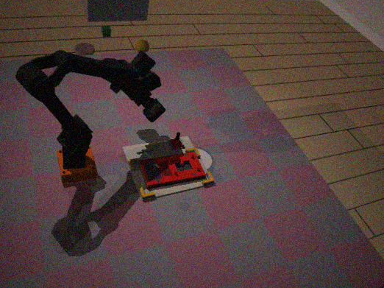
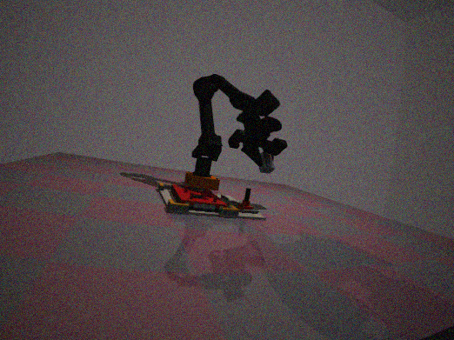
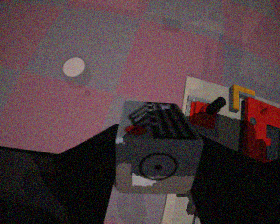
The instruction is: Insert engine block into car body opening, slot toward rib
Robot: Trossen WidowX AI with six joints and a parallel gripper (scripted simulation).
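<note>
The black upright stick is 8 cm below my gripper tip, 8 cm ahead of it and 6 cm to the right of it. From my gripper tip the other things lie so: grey ribbed engine block 1 cm to the right, 1 cm behind, 1 cm above.
</note>
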